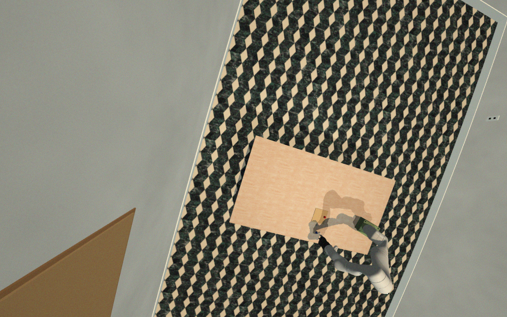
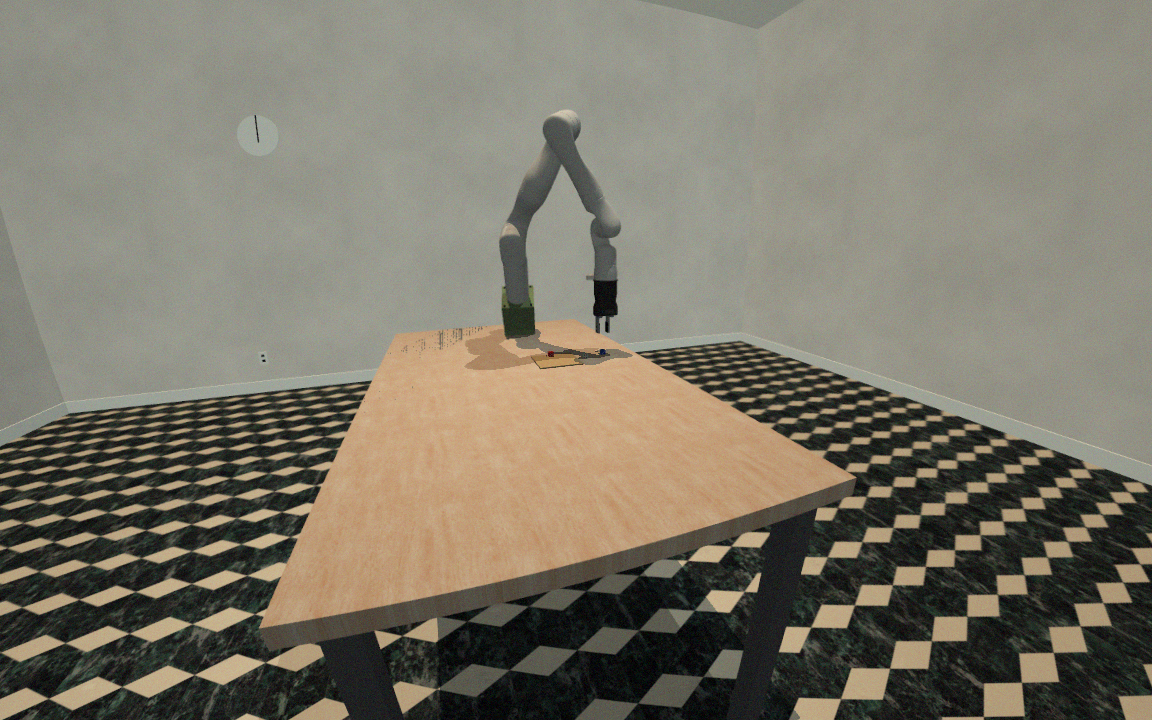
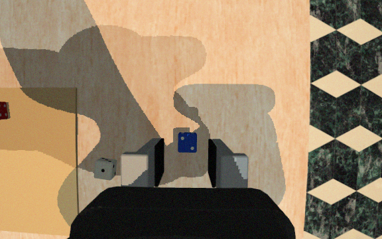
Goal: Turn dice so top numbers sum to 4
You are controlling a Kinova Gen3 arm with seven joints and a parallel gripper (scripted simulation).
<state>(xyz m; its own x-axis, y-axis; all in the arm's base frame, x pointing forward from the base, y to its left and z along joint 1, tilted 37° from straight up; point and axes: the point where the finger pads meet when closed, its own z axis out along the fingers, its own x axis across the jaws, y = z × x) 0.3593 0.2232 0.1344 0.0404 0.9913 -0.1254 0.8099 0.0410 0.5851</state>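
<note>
Right now my hand is 9 cm above the blue die. Also, from my hand: tan mat (17 cm to the right, 9 cm below, 1 cm ahead); then red die (18 cm to the right, 8 cm below, 3 cm behind); then white die (9 cm below, 7 cm to the right, 2 cm ahead).
</note>
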